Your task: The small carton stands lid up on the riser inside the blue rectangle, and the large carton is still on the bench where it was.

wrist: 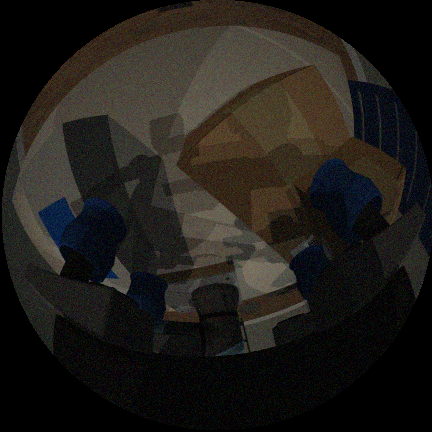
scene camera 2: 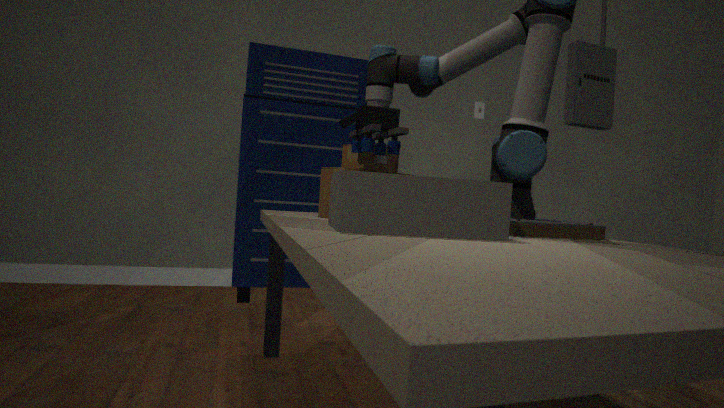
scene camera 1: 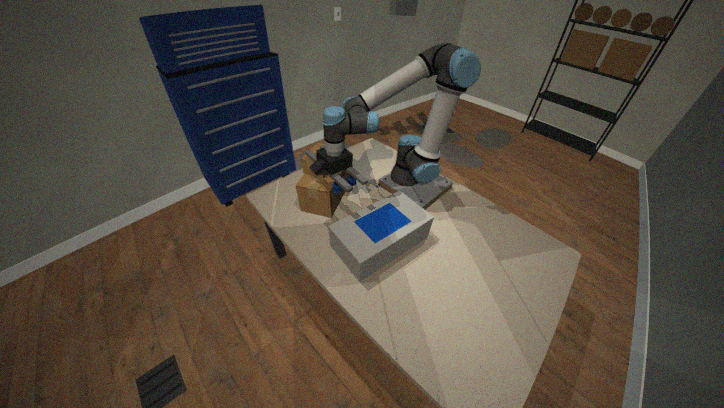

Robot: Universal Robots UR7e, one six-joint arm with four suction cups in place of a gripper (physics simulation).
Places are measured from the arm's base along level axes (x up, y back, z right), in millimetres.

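Pixels of known places: end effector, tool point: [wrist: 222, 249] [scene camera 2: 374, 153]; arm's base, origin of the base link: [wrist: 214, 293] [scene camera 1: 404, 177].
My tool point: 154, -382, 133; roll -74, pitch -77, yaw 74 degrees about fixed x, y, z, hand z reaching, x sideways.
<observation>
For each thing: its top centre in the pictures, then the offset to it from my tool point, as dx, dy, dz. Level surfaces: height alone.
- small carton, middle of its top: [wrist: 374, 246] [scene camera 2: 371, 147] [scene camera 1: 319, 152] +34, +60, +145
- large carton, middle of its top: [wrist: 324, 215] [scene camera 2: 375, 172] [scene camera 1: 326, 168] -45, +67, +120
- riser, middle of its top: [wrist: 72, 247] [scene camera 2: 416, 178] [scene camera 1: 383, 221] -73, -19, -259
- blue rectangle, middle of its top: [wrist: 72, 247] [scene camera 1: 383, 221] -73, -19, -259
- bench, its level: dx -193
The small carton [scene camera 1: 307, 166] [scene camera 2: 350, 158] [wrist: 389, 172] rests on top of the large carton [scene camera 1: 316, 197] [scene camera 2: 324, 195] [wrist: 267, 120], which stands on the bench. My suction gripper [scene camera 1: 343, 184] [scene camera 2: 375, 147] [wrist: 227, 225] points down over the large carton, with its right-hand blue cups close beside the small carton in the wrist view. I see nothing lifted by the cups. The cups hide part of the small carton, and I cannot make out its lid. The riser [scene camera 1: 396, 254] [scene camera 2: 420, 207] [wrist: 90, 150] bears the blue rectangle [scene camera 1: 383, 223] [wrist: 54, 215]. No carton stands on that rectangle.
The bench [scene camera 1: 455, 304] [scene camera 2: 506, 288] carries the arm's base plate [scene camera 1: 428, 191] [scene camera 2: 562, 230] behind the riser. A tall blue cabinet [scene camera 1: 238, 111] [scene camera 2: 293, 157] [wrist: 372, 112] stands beyond the bench end near the cartons. A shelf rack [scene camera 1: 580, 107] stands by the far wall.
</observation>
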